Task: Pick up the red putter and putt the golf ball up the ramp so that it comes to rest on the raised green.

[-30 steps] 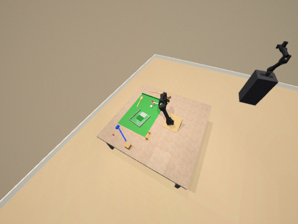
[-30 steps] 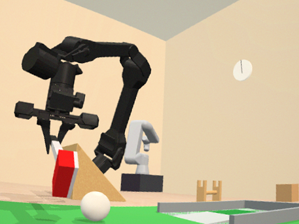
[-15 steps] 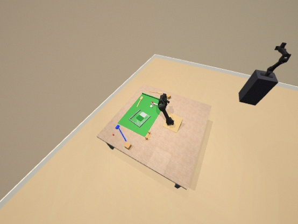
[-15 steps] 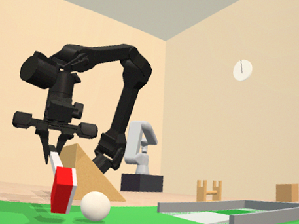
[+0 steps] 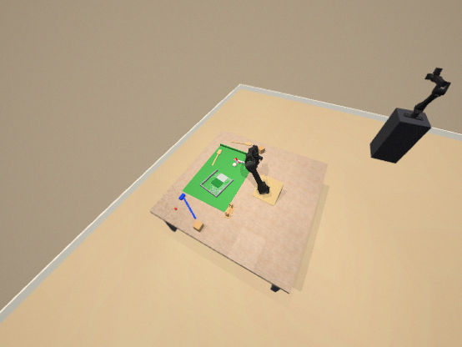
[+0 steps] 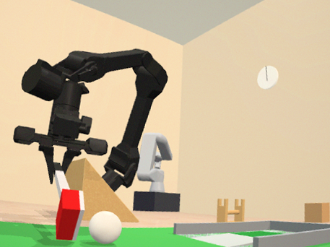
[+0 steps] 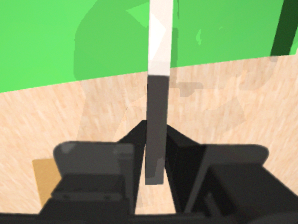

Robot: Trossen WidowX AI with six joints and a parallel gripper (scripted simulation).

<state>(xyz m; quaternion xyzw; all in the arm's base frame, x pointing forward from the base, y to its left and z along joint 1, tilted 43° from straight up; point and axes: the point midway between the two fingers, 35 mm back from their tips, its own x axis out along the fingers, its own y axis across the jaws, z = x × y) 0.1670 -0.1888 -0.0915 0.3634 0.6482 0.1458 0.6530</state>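
The red putter lies 12 cm ahead of my gripper tip, 3 cm to the right of it and 1 cm below it. From my gripper tip the other things lie so: wooden rack: 6 cm ahead, 50 cm to the left, 4 cm below; then white golf ball: 22 cm ahead, 1 cm to the right, 5 cm below; then grey frame: 30 cm ahead, 28 cm to the left, 7 cm below.
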